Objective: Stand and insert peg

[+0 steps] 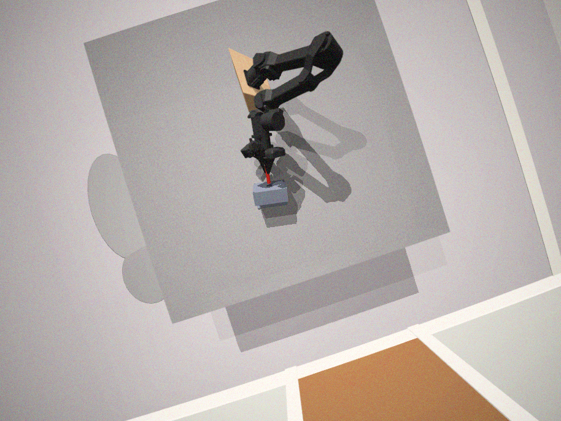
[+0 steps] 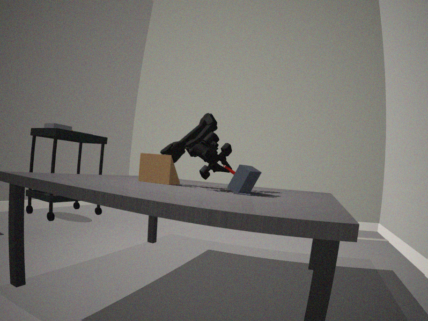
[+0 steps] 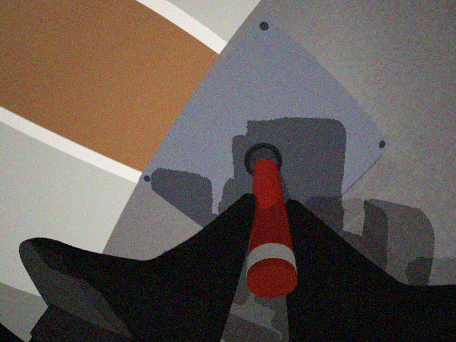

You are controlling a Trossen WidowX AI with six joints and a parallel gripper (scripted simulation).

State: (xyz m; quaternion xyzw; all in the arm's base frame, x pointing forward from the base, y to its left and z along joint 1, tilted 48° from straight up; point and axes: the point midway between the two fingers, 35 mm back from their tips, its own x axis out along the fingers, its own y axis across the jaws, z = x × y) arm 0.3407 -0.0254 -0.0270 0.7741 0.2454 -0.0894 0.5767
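The sloped panel lies 7 cm ahead of my gripper tip, 1 cm to the right of it and 3 cm below it. From my gripper tip the other things lie so: red peg (1 cm behind, 1 cm above).
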